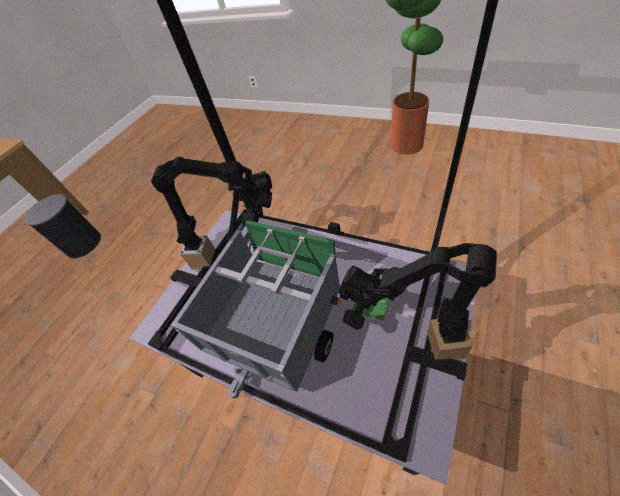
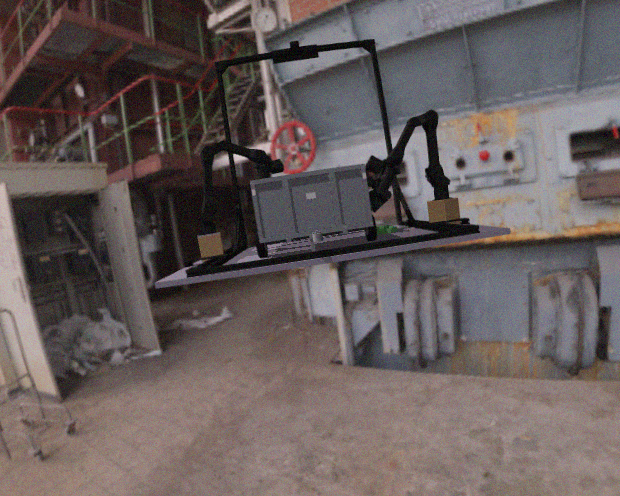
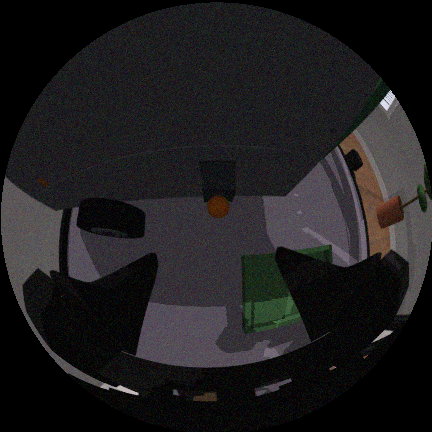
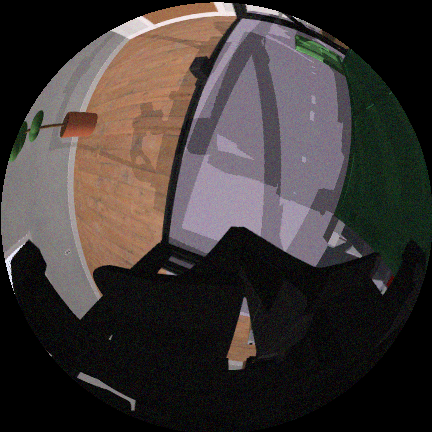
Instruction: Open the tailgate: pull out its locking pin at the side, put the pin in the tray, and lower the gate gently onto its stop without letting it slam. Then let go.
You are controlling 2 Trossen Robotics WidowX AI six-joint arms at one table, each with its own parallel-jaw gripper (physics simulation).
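Frame: origin at the left arm's base, x back, y right, z up, level; millimetres.
Where they show: left gripper, fingertip midpoint: (image 1: 348, 306) (image 3: 217, 257); right gripper, fingertip midpoint: (image 1: 261, 215) (image 4: 236, 233); left arm's base, origin of the base link: (image 1: 451, 332) (image 2: 442, 199); right arm's base, origin of the base link: (image 1: 193, 244) (image 2: 208, 234).
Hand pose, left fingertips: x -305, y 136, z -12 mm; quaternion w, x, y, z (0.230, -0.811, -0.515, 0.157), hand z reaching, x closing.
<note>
Things, the pixels of their top centre, and the offset from my left fingertips. "spot": a spot on its surface instead.
- grey trailer, middle of its top: (image 1: 253, 289) (image 2: 306, 174) dx -282, dy +1, dz +185 mm
- green tray, middle of its top: (image 3: 296, 288) (image 1: 373, 295) (image 2: 380, 227) dx +100, dy +78, dz -83 mm
- trailer wheel, middle of its top: (image 3: 84, 209) (image 1: 322, 340) dx -99, dy -109, dz -1 mm
- tow hitch, surface spot: (image 1: 237, 384) spot: dx -384, dy -219, dz -22 mm
The grey trailer (image 1: 269, 315) (image 2: 313, 204) stands on the table with its green tailgate (image 1: 290, 248) (image 4: 382, 160) upright at the far end. The orange pin knob (image 3: 217, 206) sticks out of a dark bracket on the trailer's side wall. My left gripper (image 1: 343, 296) (image 2: 377, 189) (image 3: 217, 257) is open and empty, facing the pin a short way off. The green tray (image 1: 377, 309) (image 3: 266, 294) (image 2: 387, 228) (image 4: 318, 50) lies on the table just under and beside it. My right gripper (image 1: 253, 212) (image 4: 236, 233) is shut and empty, at the tailgate's outer face near its top corner.
A trailer wheel (image 1: 324, 345) (image 3: 111, 218) stands to the side of the pin. The tow hitch (image 1: 237, 384) juts over the table's front. Black frame posts (image 1: 210, 108) rise behind each arm. A potted plant (image 1: 409, 123) stands on the floor beyond.
</note>
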